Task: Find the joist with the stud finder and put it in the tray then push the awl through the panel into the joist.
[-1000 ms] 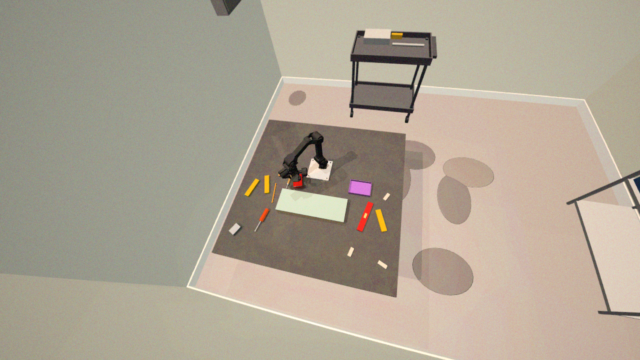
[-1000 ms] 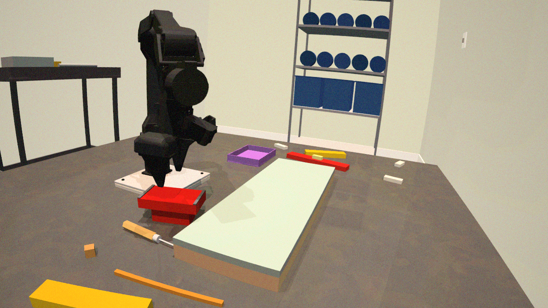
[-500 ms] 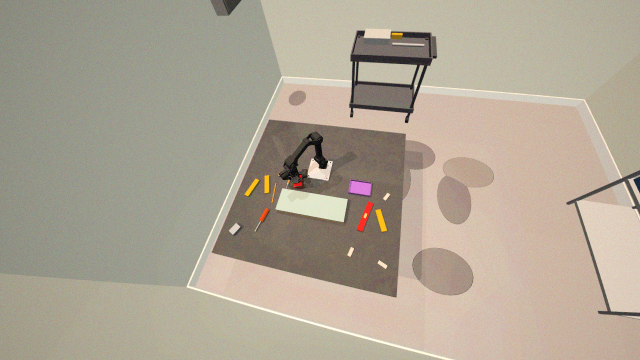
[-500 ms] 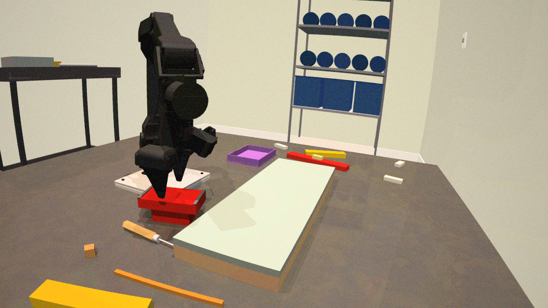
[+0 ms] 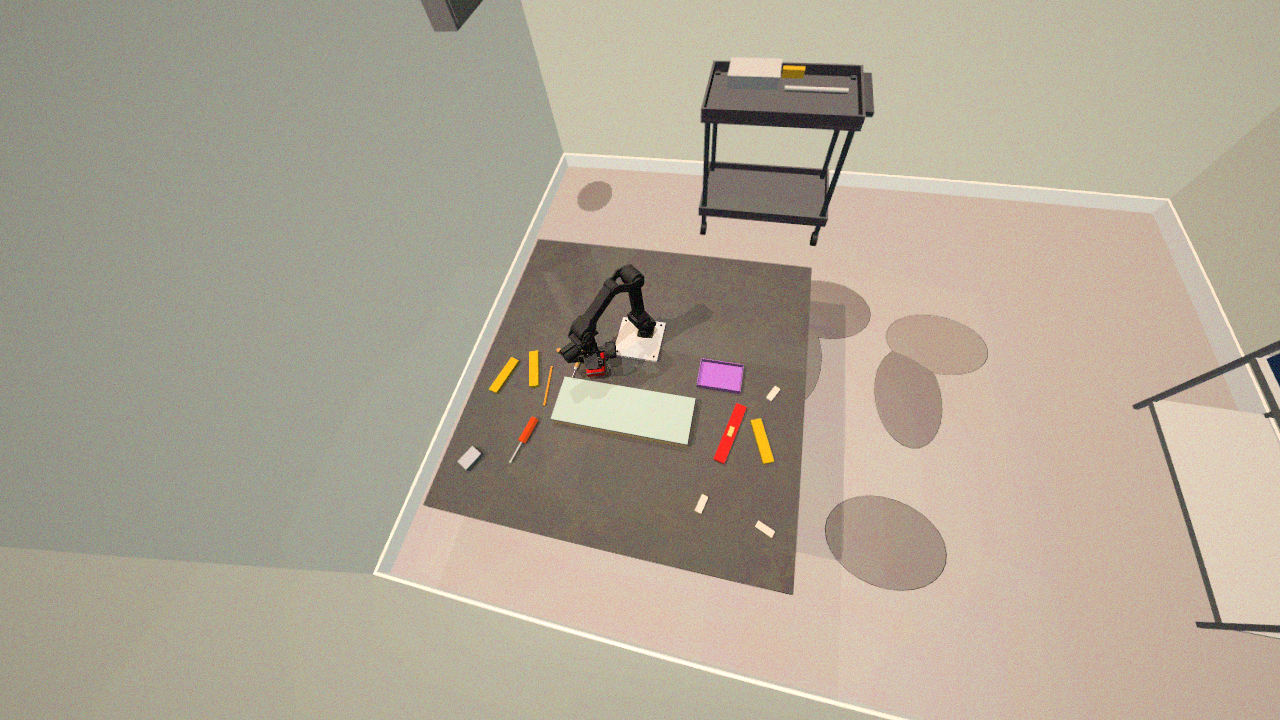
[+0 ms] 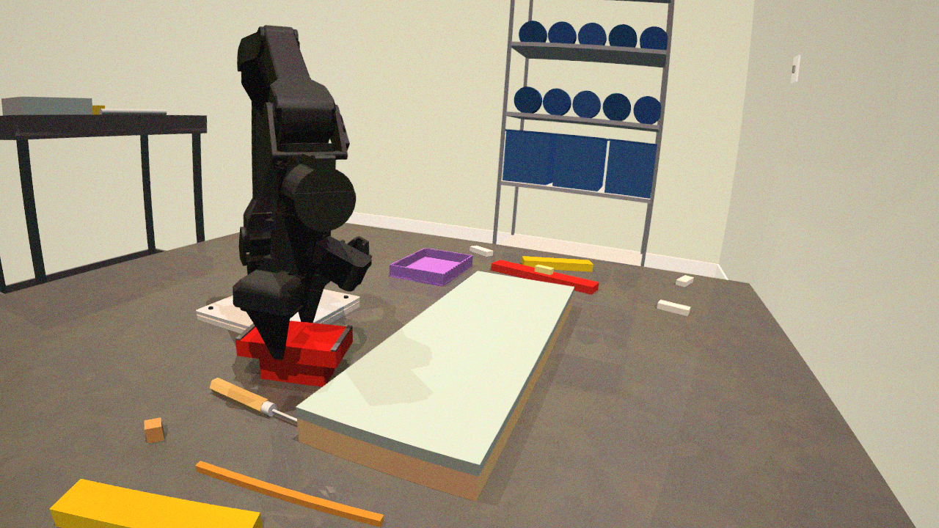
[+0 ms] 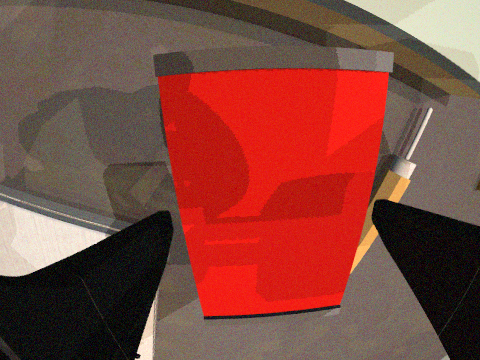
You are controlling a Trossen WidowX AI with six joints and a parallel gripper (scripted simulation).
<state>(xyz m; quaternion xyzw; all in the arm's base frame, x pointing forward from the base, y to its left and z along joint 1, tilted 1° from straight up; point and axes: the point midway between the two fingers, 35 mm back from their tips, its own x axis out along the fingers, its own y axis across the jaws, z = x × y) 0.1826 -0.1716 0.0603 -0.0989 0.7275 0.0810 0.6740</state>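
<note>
Now: gripper tip 50 mm above the square indicator light, 30 mm short of it and 10 mm to the right of it. From my gripper tip the other things lie so: awl: 80 mm to the right, 40 mm below, 20 mm ahead; small orange cube: 170 mm to the right, 50 mm behind, 40 mm below; red stud finder: 30 mm below, 20 mm ahead, 10 mm to the left.
</note>
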